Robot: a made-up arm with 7 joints. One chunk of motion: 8 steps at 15 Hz.
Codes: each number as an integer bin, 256 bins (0 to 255) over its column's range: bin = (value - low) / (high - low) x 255, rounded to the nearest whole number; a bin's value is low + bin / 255 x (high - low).
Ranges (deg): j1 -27.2..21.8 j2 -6.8..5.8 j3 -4..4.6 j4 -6..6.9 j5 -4.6..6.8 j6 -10.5..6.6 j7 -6.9..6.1
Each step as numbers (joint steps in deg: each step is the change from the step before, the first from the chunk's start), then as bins.
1 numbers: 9.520 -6.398 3.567 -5.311 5.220 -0.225 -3.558
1 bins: 191 8 224 14 220 153 66
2 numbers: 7.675 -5.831 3.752 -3.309 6.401 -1.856 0.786
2 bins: 181 20 230 53 246 129 151
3 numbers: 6.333 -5.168 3.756 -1.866 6.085 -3.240 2.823
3 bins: 175 33 230 82 239 108 191
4 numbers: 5.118 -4.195 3.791 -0.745 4.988 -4.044 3.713
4 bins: 168 53 231 104 214 96 208
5 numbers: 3.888 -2.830 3.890 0.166 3.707 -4.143 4.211
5 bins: 162 80 234 122 186 95 218
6 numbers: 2.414 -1.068 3.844 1.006 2.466 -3.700 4.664
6 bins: 154 116 233 138 158 101 227
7 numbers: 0.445 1.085 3.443 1.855 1.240 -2.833 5.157
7 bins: 144 160 221 155 131 114 237
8 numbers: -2.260 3.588 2.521 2.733 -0.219 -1.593 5.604
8 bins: 130 210 193 173 98 133 245
